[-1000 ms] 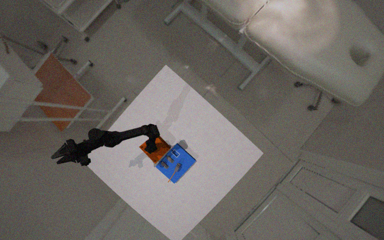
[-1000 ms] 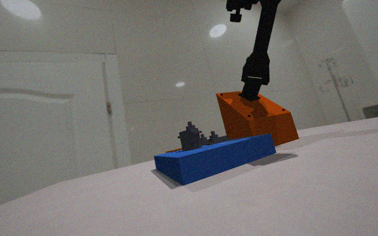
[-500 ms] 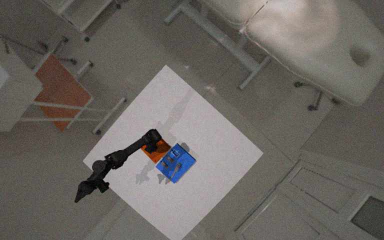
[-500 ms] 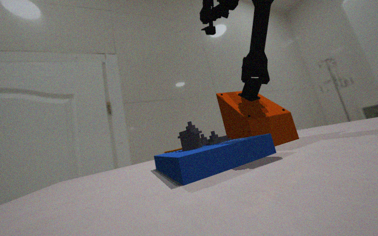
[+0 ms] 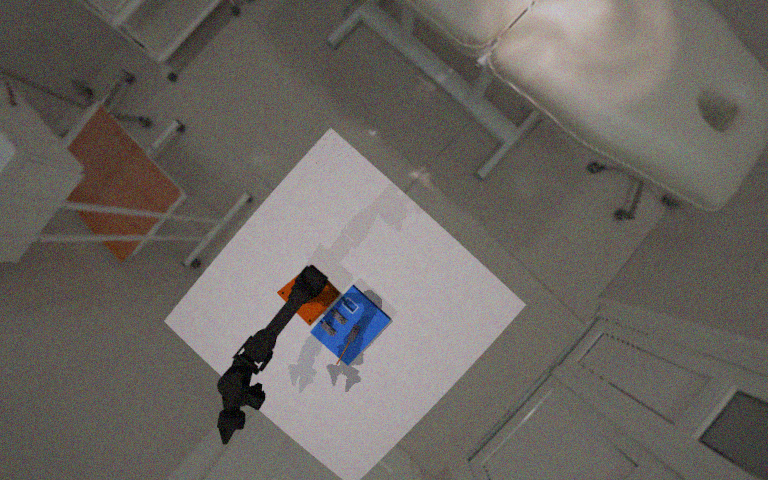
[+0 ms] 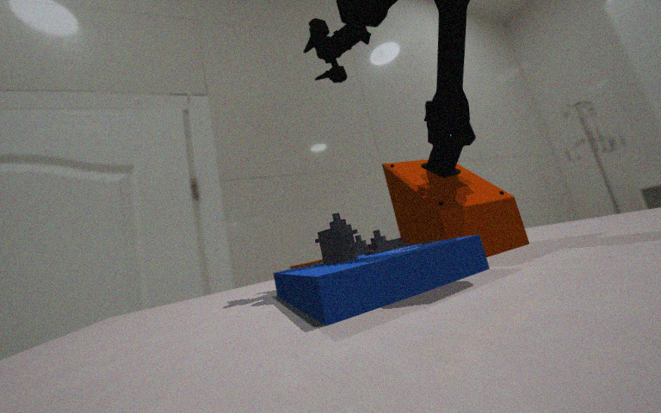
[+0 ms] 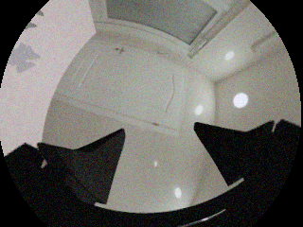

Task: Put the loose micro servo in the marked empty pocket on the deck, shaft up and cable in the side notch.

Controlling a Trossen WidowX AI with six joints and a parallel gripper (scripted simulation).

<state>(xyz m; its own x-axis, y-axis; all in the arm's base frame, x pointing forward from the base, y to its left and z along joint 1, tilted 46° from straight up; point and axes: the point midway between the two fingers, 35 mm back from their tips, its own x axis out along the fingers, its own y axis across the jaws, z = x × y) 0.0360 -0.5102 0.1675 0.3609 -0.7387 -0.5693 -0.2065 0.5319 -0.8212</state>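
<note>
Right now the blue deck is 19 cm ahead of my gripper tip, 25 cm to the left of it and 64 cm below it.
</note>
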